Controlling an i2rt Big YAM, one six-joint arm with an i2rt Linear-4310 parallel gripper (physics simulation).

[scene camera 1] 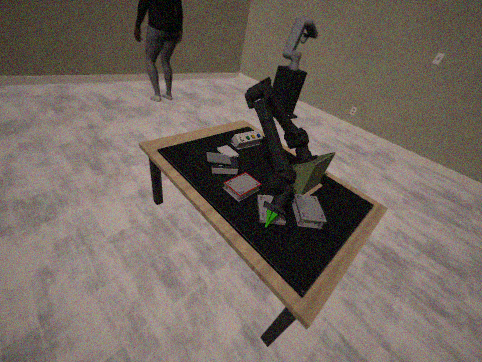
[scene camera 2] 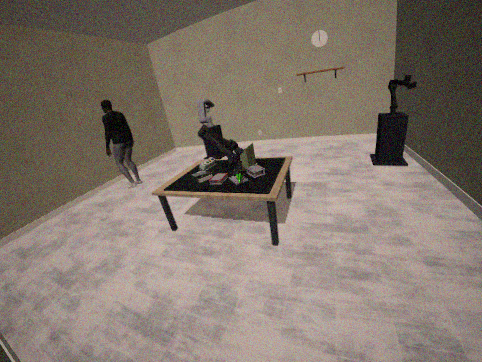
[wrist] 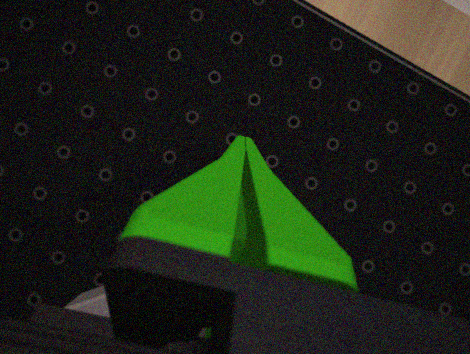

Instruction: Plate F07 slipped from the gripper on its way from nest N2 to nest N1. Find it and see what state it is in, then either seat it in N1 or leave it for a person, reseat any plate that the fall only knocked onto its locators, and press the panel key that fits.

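Pixels of known places: gripper, fingertip midpoint: (scene camera 1: 265, 227) (scene camera 2: 239, 183) (wrist: 241, 147); arm's base at its link origin: (scene camera 1: 305, 161) (scene camera 2: 242, 154).
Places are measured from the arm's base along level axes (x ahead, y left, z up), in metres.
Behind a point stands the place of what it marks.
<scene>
My gripper (scene camera 1: 266, 226) {y 0.180, x 0.453, z -0.104 m} (scene camera 2: 239, 180) {y 0.180, x 0.453, z -0.104 m} (wrist: 241, 147) {y 0.180, x 0.453, z -0.104 m} is shut and empty, its green fingertips together, pointing down near a flat grey nest or plate (scene camera 1: 264, 202), which the arm partly covers. A pale grey corner (wrist: 94, 301) {y 0.196, x 0.357, z -0.109 m} shows at lower left in the wrist view. A thicker grey block (scene camera 1: 309, 210) {y 0.229, x 0.217, z -0.073 m} (scene camera 2: 256, 171) {y 0.260, x 0.265, z -0.075 m} sits to the right. A red-outlined grey block (scene camera 1: 242, 185) {y -0.070, x 0.387, z -0.090 m} (scene camera 2: 218, 178) {y -0.061, x 0.405, z -0.091 m} lies to the left. Beyond it, a grey slab (scene camera 1: 221, 158) {y -0.276, x 0.383, z -0.056 m} lies over or beside a lower grey block (scene camera 1: 225, 170) {y -0.222, x 0.386, z -0.101 m}. The key panel (scene camera 1: 247, 138) {y -0.414, x 0.077, z -0.064 m} has coloured keys. Labels are unreadable; I cannot tell which plate is F07.
A green upright board (scene camera 1: 312, 173) {y 0.111, x 0.100, z 0.025 m} (scene camera 2: 248, 156) {y 0.109, x 0.079, z 0.002 m} stands behind the gripper. A pale flat piece (scene camera 1: 228, 150) {y -0.402, x 0.235, z -0.115 m} lies near the key panel. The table has a wooden rim (scene camera 1: 240, 245) {y 0.177, x 0.580, z -0.142 m} (wrist: 400, 37) {y 0.139, x 0.570, z -0.142 m}. A person (scene camera 1: 162, 37) (scene camera 2: 119, 137) stands beyond the table.
</scene>
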